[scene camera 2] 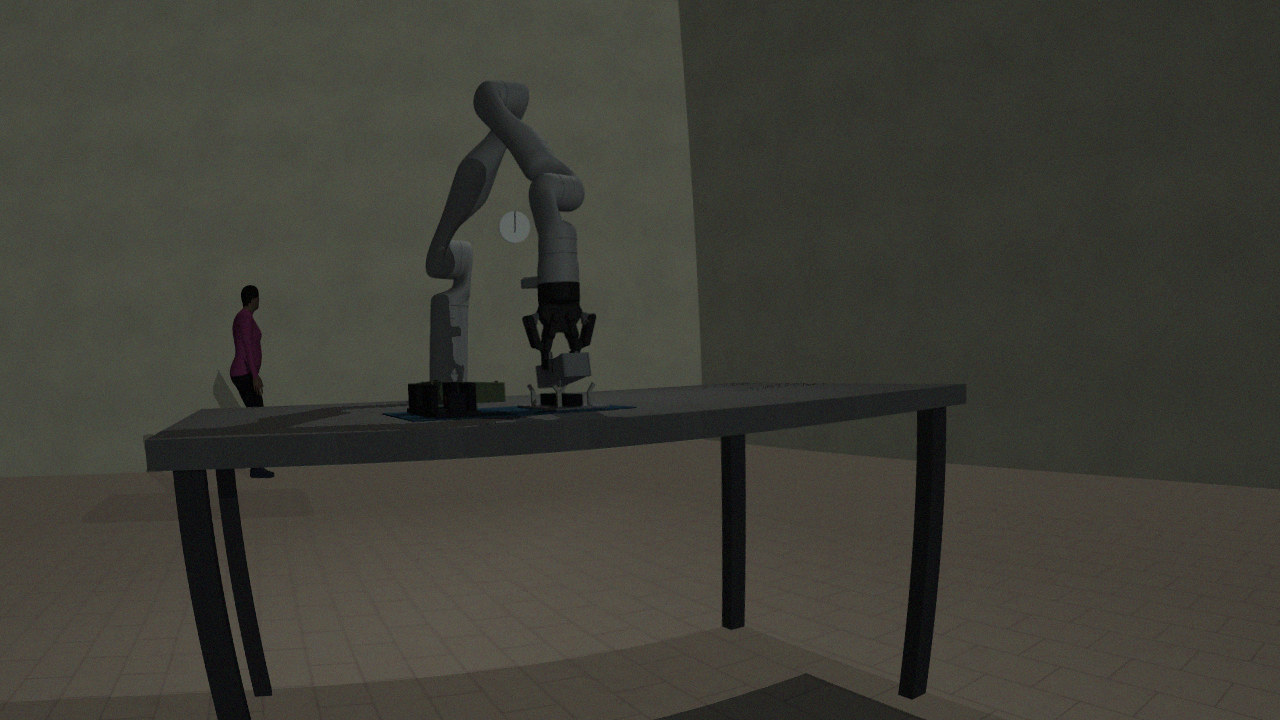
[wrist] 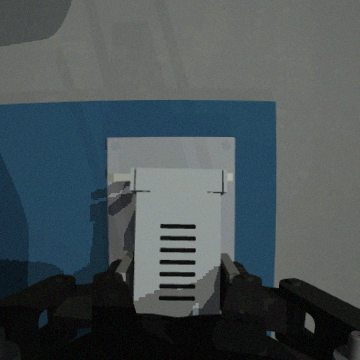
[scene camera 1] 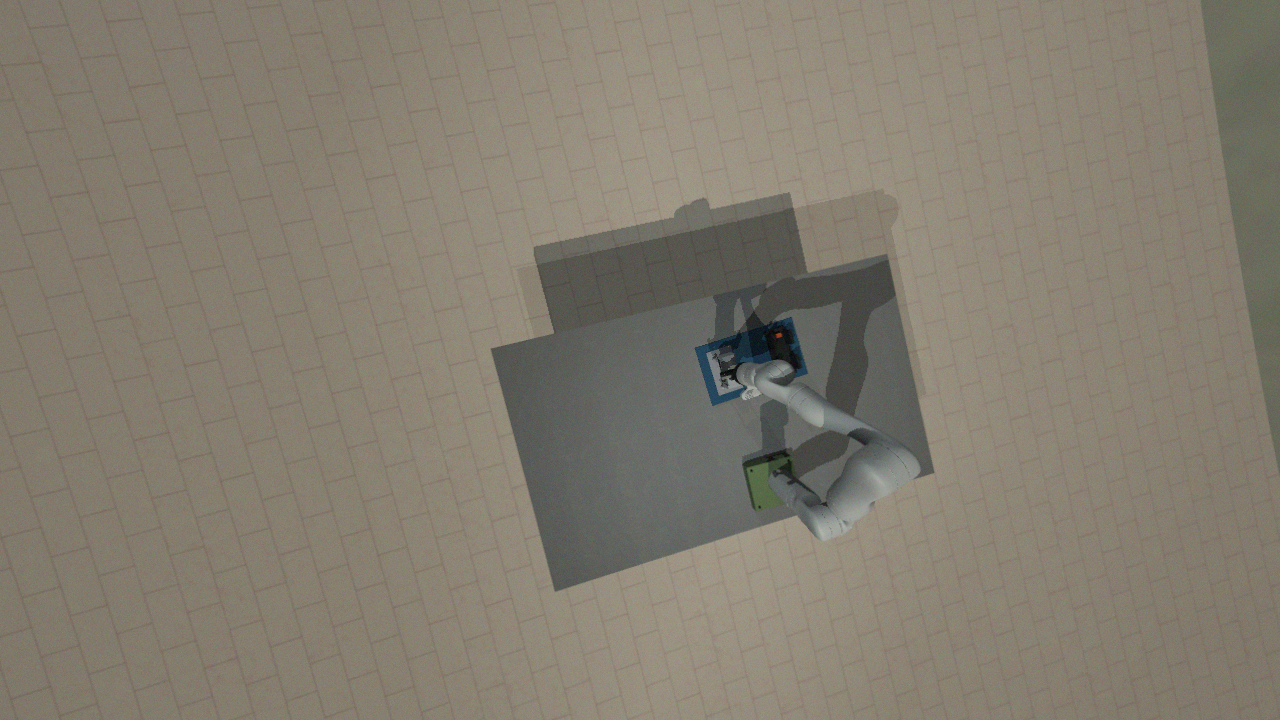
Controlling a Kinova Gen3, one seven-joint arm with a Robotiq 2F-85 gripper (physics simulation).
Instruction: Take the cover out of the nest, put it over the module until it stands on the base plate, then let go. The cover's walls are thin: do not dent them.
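The light grey cover [scene camera 2: 571, 365] [wrist: 177, 210], a box with a row of dark slots in its top, is between the fingers of my gripper [scene camera 2: 561, 354] [wrist: 176, 268]. The gripper is shut on its two side walls and points down. In scene camera 2 the cover is above the dark module [scene camera 2: 561, 400], with a small gap below it, and looks somewhat tilted. White upright posts [scene camera 2: 590, 394] stand around the module. The pale base plate [scene camera 1: 713, 371] [wrist: 170, 150] lies below; the cover hides the module in the wrist view. The black nest [scene camera 1: 781, 349] [scene camera 2: 442, 397] stands to one side, without the cover.
A blue mat [scene camera 1: 715, 399] [wrist: 255, 200] lies under the plate and nest. An orange spot [scene camera 1: 778, 334] shows at the nest. A green box [scene camera 1: 760, 483] [scene camera 2: 490, 391] is near the arm's base on the grey table [scene camera 1: 608, 447] [scene camera 2: 805, 402]. A person [scene camera 2: 246, 344] stands beyond the table.
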